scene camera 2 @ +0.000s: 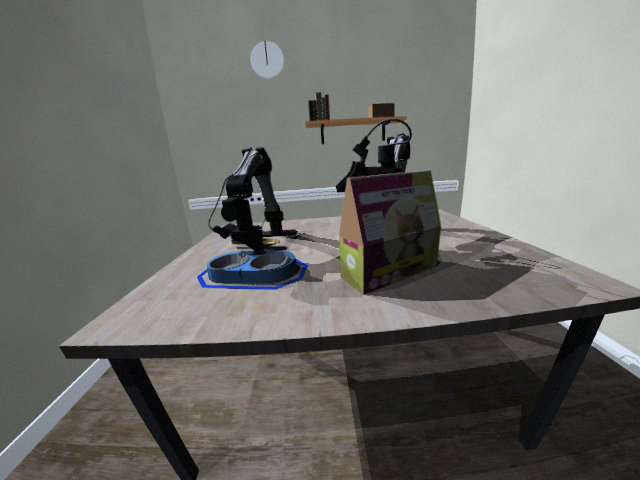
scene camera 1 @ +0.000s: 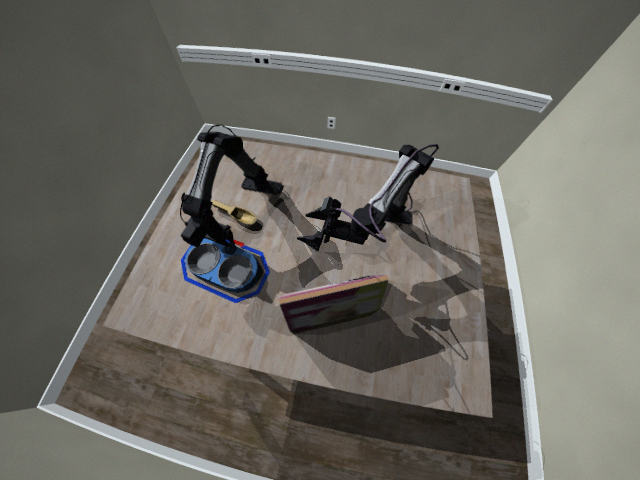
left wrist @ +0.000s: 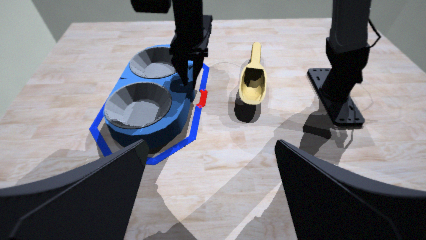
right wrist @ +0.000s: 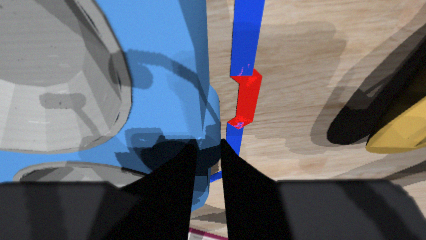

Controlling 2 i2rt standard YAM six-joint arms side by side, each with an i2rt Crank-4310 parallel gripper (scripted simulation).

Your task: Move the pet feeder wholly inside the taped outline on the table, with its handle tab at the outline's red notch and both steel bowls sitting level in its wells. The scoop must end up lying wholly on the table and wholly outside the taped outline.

Labels:
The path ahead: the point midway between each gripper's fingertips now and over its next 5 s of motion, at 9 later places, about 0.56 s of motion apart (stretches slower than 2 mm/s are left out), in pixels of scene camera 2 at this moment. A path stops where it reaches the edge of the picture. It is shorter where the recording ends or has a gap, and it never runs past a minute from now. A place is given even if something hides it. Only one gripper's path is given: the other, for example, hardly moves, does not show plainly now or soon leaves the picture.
My right gripper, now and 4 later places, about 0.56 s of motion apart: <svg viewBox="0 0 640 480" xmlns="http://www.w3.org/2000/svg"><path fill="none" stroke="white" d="M260 253L259 251L254 241L259 241L260 243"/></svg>

